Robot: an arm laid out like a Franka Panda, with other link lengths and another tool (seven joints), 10 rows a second.
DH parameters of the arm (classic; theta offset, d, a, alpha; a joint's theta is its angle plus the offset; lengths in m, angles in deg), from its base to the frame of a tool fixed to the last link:
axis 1: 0 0.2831 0 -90
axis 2: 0 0 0 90
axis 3: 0 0.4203 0.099 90
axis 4: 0 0 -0.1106 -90
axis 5: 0 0.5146 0 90
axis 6: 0 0 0.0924 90
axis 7: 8 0.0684 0.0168 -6.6
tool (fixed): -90 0.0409 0 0
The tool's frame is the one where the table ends.
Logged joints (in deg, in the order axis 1, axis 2, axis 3, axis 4, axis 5, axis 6, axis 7), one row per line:
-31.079, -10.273, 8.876, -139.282, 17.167, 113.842, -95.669
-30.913, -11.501, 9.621, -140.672, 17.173, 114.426, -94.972
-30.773, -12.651, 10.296, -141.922, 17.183, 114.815, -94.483
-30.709, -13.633, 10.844, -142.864, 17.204, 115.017, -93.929
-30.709, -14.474, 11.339, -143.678, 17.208, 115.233, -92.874
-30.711, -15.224, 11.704, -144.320, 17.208, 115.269, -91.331
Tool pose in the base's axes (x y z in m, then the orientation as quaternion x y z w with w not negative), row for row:
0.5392, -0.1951, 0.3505, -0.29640, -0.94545, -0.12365, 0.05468
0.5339, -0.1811, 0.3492, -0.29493, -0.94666, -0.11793, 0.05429
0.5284, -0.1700, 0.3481, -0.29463, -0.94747, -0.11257, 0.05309
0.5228, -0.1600, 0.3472, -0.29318, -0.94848, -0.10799, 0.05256
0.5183, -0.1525, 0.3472, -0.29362, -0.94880, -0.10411, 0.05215
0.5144, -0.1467, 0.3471, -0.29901, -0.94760, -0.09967, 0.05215
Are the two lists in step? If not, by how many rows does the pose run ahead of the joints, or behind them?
The pose runs 1 row behind the joints: the pose in row i belongs to the joints in row i - 1.
